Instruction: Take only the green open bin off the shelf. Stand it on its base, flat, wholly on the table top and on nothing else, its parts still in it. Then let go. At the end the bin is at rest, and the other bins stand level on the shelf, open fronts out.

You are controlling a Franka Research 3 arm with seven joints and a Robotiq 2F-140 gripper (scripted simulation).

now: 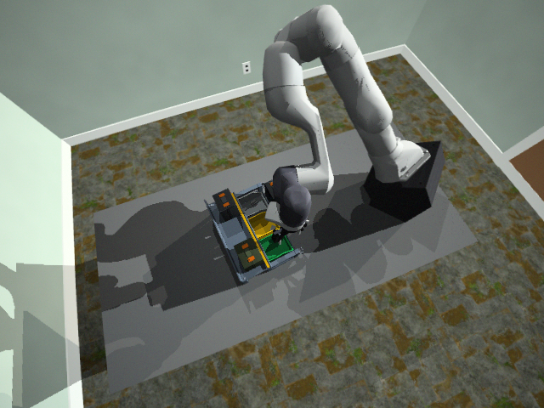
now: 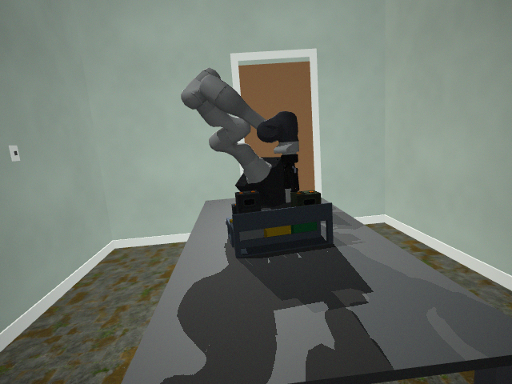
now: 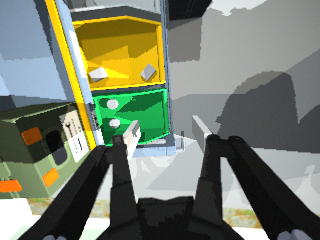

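Now: the green open bin 100 mm below my hand, 80 mm ahead of it and 10 mm to the right of it. The rest, counted from my hand: yellow rail: 130 mm to the right, 120 mm ahead, 30 mm below; yellow bin: 120 mm to the right, 100 mm below, 70 mm ahead.
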